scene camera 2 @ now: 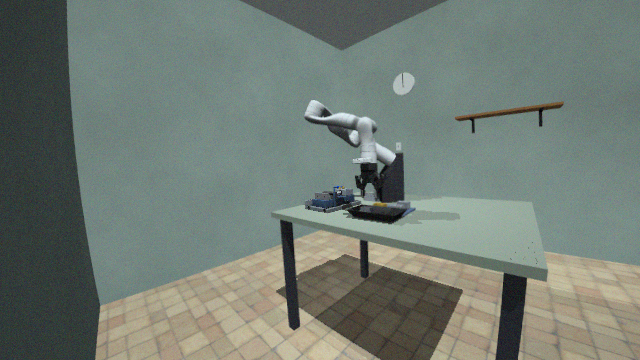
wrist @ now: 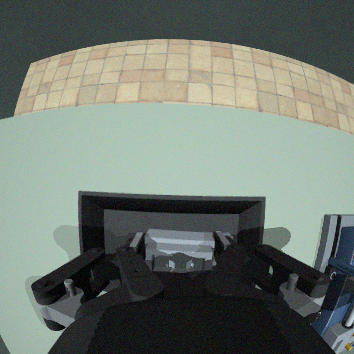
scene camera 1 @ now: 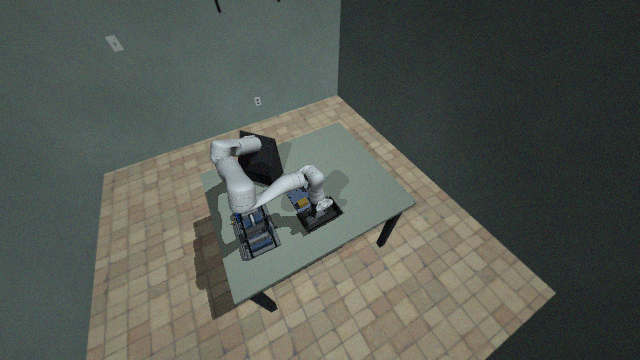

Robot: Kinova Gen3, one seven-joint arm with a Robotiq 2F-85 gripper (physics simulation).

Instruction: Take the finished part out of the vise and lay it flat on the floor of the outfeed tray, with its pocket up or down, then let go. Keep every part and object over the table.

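Observation:
My gripper is shut on the finished part, a light grey block between its two fingertips. The gripper points down over the black outfeed tray. In scene camera 2 the block shows just above the level of the tray's rim. Its pocket is not visible, and its underside is hidden. The fingers and the block cover the near part of the tray floor in the wrist view. The blue and grey vise stands apart from the tray.
A blue plate lies against the tray on the robot's side, with a yellow block and a grey block on it. The black robot stand is behind. The table edge lies beyond the tray.

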